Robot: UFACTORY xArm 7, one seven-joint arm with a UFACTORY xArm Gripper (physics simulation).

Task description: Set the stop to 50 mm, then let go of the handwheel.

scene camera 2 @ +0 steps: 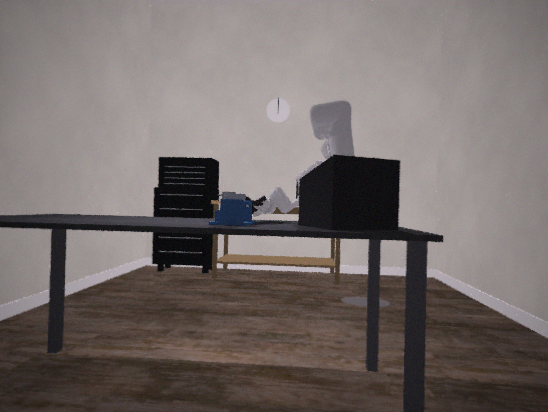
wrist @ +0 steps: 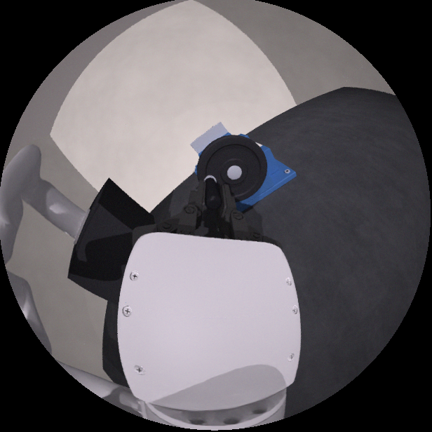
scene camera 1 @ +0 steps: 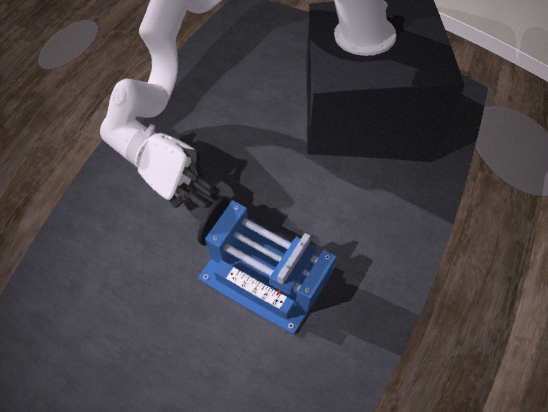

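Seen in the pictures: gripper, fingertip midpoint: (scene camera 2: 252,205) (scene camera 1: 213,199); arm's base at its link origin: (scene camera 1: 365,35).
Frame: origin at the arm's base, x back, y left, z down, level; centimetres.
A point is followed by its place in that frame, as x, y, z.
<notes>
The blue stop device (scene camera 1: 227,225) {-43.3, -5.9, 12.2} (scene camera 2: 235,211) {-42.1, 12.3, 16.8} (wrist: 280,175) stands on the dark table. Its carriage bears a light grey bar (scene camera 1: 294,257) {-44.0, 6.7, 9.9} near the end away from the handwheel. The red pointer (scene camera 1: 278,293) {-48.5, 6.4, 16.5} stands by the white scale (scene camera 1: 250,285) {-49.4, 1.7, 16.6}, between the 60 and 80 marks and close to 80; the exact reading is too small to tell. The black handwheel (scene camera 1: 210,224) {-44.4, -8.7, 12.7} (wrist: 251,159) is on the near end, facing the wrist camera. My gripper (scene camera 1: 218,194) {-39.5, -11.3, 14.2} (wrist: 211,192) is shut on the wheel's black handle (wrist: 213,196), at the wheel's rim, below and left of the hub in the wrist view.
The black base block (scene camera 1: 385,122) {-11.9, 9.9, 9.6} (scene camera 2: 350,195) {0.4, 18.6, 9.9} (wrist: 107,235) carries the arm, across the table (scene camera 1: 125,310) {-64.6, -17.3, 22.2} (scene camera 2: 115,223) {-83.3, 24.1, 22.2} from the device. A black drawer cabinet (scene camera 2: 186,200) and a wooden bench (scene camera 2: 277,260) stand behind the table.
</notes>
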